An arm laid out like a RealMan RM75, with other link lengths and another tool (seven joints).
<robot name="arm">
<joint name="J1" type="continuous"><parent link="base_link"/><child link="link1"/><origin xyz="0.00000 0.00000 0.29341" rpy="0.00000 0.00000 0.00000"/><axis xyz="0 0 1"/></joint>
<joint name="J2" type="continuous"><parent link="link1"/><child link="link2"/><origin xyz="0.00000 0.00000 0.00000" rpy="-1.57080 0.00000 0.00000"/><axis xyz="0 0 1"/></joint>
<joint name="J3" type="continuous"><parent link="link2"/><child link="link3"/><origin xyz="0.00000 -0.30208 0.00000" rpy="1.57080 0.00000 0.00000"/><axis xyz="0 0 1"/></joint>
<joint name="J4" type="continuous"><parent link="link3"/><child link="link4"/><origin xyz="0.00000 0.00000 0.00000" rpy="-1.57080 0.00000 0.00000"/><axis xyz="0 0 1"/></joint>
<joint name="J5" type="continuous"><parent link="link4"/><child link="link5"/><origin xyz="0.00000 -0.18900 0.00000" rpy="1.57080 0.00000 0.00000"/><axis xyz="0 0 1"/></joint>
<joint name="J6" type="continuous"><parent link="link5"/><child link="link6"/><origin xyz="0.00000 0.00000 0.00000" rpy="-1.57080 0.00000 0.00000"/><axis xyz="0 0 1"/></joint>
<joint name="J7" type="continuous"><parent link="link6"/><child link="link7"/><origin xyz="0.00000 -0.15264 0.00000" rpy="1.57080 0.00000 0.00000"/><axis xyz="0 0 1"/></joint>
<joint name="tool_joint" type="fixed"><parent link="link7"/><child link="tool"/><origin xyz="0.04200 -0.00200 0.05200" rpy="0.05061 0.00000 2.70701"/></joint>
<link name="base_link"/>
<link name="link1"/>
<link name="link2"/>
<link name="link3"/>
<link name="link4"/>
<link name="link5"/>
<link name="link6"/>
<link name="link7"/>
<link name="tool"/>
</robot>
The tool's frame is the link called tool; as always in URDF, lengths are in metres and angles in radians. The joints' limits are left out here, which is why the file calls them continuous.
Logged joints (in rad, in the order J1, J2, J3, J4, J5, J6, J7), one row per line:
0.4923 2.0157 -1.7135 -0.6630 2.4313 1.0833 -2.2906
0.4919 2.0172 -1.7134 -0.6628 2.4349 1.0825 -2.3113
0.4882 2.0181 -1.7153 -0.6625 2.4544 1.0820 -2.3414
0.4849 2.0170 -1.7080 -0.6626 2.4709 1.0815 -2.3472
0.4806 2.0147 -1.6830 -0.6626 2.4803 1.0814 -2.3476
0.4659 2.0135 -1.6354 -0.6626 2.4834 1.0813 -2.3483
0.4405 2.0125 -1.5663 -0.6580 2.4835 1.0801 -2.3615
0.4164 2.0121 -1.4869 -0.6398 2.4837 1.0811 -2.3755
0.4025 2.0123 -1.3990 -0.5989 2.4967 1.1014 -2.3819
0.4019 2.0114 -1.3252 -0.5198 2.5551 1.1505 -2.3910
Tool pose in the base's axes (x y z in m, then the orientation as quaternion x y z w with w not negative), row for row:
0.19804 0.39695 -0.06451 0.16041 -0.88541 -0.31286 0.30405
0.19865 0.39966 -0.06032 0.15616 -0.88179 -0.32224 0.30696
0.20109 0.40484 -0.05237 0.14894 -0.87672 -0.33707 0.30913
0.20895 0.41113 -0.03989 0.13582 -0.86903 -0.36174 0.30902
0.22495 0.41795 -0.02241 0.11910 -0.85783 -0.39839 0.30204
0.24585 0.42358 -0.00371 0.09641 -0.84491 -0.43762 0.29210
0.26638 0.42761 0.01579 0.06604 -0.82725 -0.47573 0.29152
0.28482 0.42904 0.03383 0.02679 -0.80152 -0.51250 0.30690
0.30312 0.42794 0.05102 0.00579 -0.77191 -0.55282 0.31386
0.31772 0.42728 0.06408 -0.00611 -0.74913 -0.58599 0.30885
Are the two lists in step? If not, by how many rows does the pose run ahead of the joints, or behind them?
The pose runs 2 rows ahead of the joints: the pose in row i belongs to the joints in row i + 2.
